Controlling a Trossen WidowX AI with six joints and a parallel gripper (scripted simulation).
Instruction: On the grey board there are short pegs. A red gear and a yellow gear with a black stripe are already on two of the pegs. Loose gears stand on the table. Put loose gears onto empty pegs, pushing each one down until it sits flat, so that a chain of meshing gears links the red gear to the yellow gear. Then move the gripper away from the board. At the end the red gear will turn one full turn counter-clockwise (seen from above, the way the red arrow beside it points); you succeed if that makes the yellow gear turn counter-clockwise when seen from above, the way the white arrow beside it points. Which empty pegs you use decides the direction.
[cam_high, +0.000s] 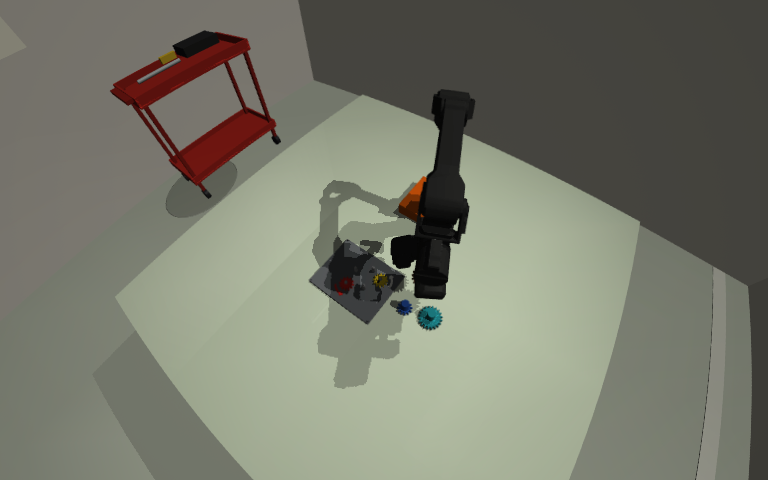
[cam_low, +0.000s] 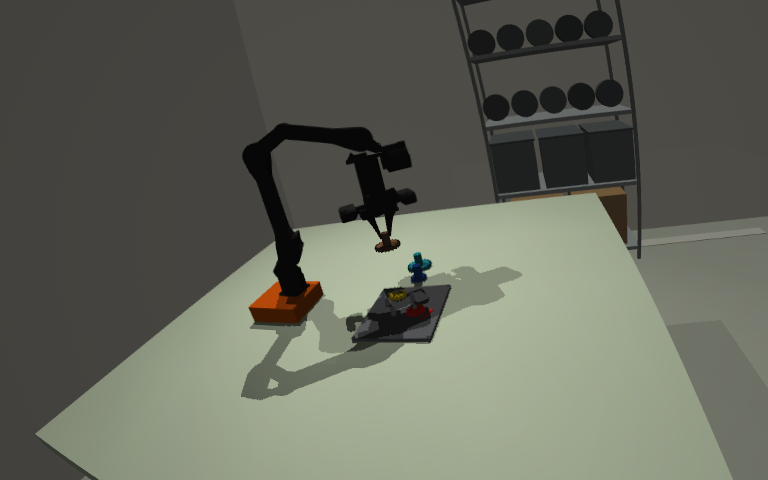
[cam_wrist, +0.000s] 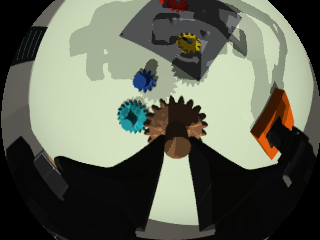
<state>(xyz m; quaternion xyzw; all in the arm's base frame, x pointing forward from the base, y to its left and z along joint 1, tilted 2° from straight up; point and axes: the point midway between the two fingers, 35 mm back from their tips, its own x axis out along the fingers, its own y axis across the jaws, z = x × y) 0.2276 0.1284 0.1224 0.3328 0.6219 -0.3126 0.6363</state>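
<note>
The yellow gear is 100 mm to the right of my gripper tip, 100 mm below it and 50 mm ahead of it. The rest, counted from my gripper tip: small blue gear: 100 mm below, 70 mm ahead; then brown gear: 10 mm below; then teal gear: 100 mm below, 60 mm to the left, 40 mm ahead.
</note>
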